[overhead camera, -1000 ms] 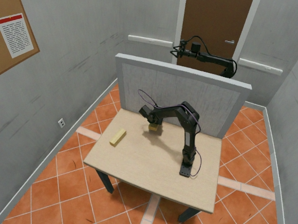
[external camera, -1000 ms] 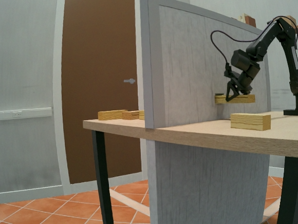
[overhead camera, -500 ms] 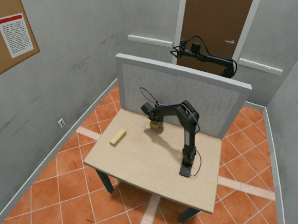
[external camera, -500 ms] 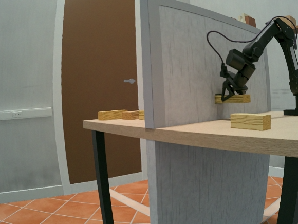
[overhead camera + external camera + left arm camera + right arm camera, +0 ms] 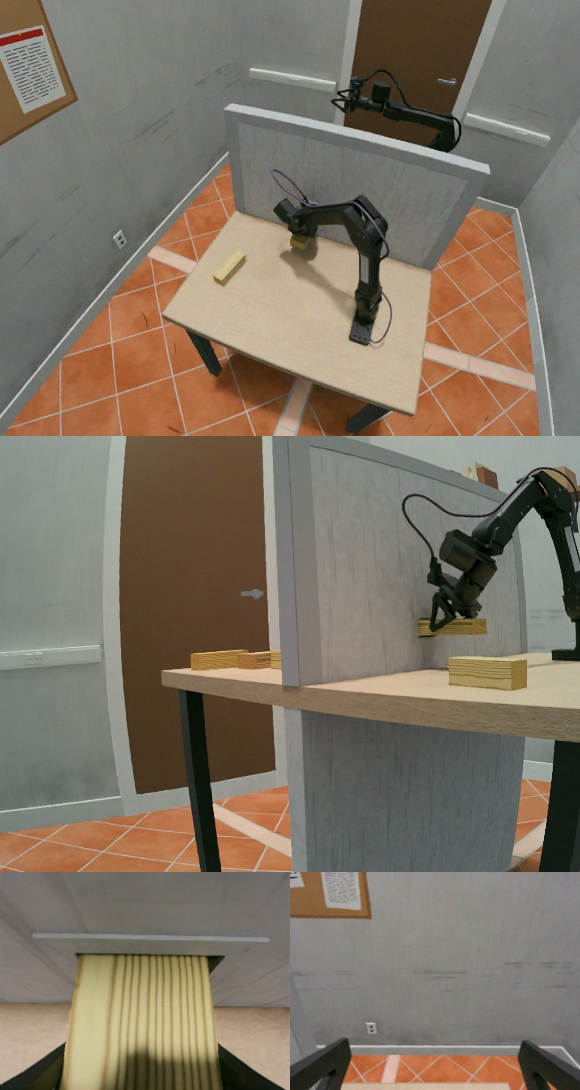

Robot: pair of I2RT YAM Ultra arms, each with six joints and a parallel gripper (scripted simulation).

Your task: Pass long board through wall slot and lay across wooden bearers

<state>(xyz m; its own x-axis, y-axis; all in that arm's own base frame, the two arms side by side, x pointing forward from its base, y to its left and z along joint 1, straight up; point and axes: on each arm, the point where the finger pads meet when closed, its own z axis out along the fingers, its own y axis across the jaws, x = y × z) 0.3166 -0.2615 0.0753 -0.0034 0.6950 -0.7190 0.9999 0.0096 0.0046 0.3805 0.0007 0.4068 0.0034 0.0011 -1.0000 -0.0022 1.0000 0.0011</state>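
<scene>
Now: the long board 50 mm to the right of my left hand. The rest, counted from my left hand: wooden offcut: 270 mm to the left, 210 mm ahead, 70 mm below.
</scene>
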